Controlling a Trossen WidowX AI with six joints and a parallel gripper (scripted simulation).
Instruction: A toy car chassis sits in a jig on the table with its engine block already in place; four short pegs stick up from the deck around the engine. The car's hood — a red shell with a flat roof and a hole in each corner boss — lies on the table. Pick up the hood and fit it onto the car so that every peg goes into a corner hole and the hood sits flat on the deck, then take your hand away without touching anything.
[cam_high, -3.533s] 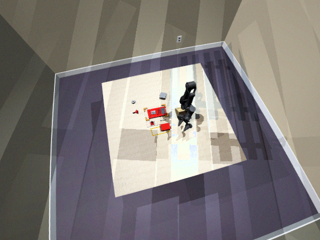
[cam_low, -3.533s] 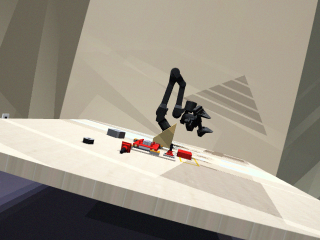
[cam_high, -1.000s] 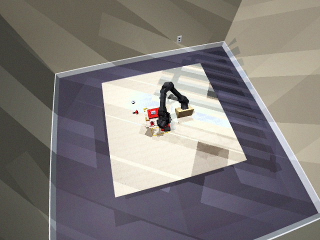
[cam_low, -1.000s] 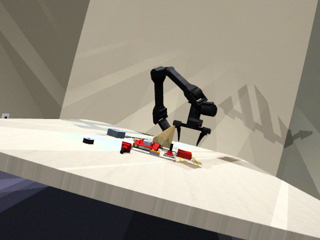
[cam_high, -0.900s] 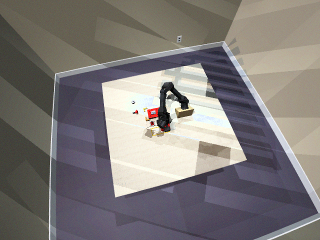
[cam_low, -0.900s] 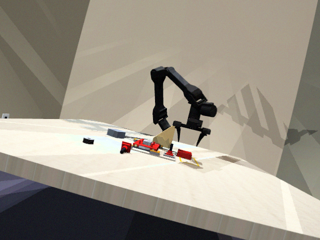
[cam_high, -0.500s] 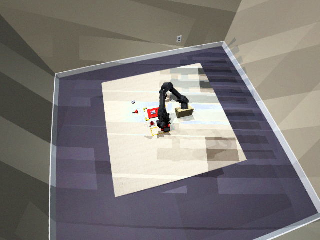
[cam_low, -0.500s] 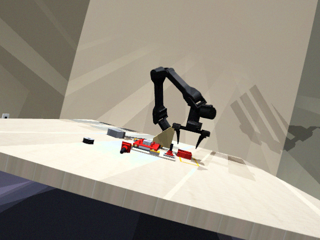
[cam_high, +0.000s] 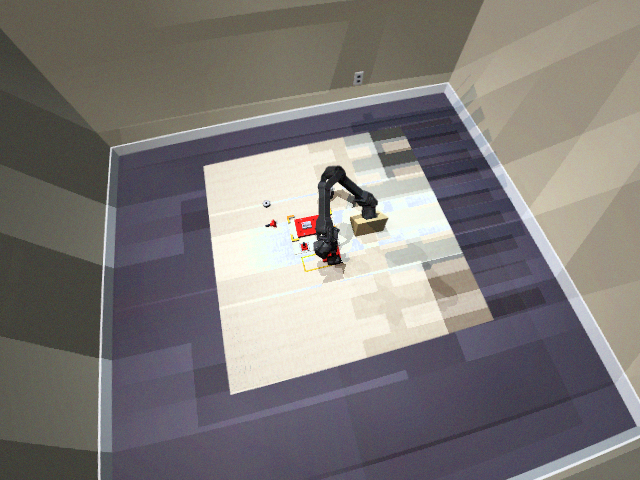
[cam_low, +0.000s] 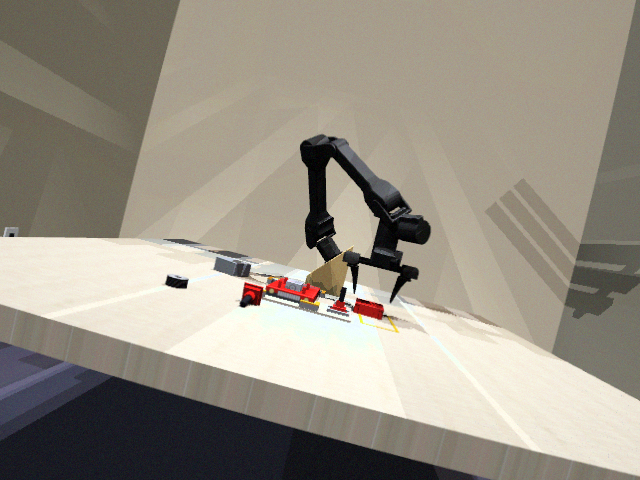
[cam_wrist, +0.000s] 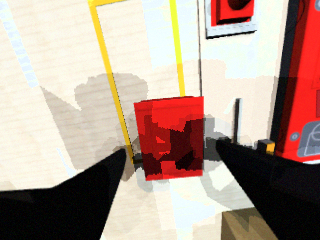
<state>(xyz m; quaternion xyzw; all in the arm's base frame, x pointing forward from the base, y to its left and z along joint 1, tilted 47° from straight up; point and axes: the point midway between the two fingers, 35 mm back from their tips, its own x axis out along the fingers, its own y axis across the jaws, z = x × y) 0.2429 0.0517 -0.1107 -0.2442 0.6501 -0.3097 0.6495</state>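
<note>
My gripper tip is now 2 cm above the red hood. Round my gripper tip: black wheel 39 cm to the right, 27 cm ahead, 3 cm below.
</note>
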